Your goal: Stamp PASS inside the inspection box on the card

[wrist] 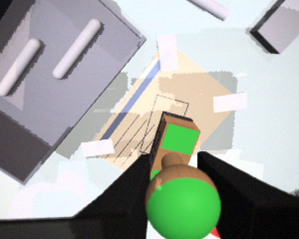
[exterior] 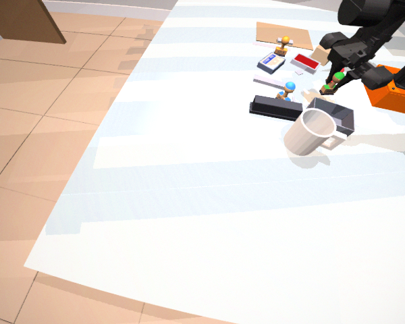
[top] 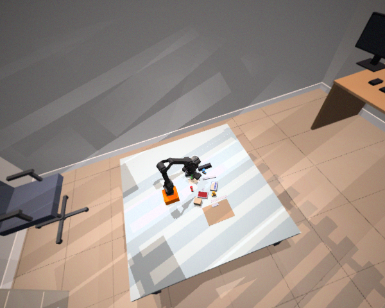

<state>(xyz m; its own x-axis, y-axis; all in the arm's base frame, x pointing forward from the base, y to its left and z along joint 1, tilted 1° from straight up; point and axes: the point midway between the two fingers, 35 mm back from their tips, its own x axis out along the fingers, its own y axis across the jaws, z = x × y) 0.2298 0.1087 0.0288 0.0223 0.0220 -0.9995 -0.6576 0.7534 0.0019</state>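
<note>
My gripper tip is 60 mm above the card. Round my gripper tip: green-knobbed stamp (right at my gripper tip); then grey tray (90 mm to the left, 40 mm below, 10 mm behind); then red-knobbed stamp (100 mm to the right, 40 mm below, 30 mm behind).
</note>
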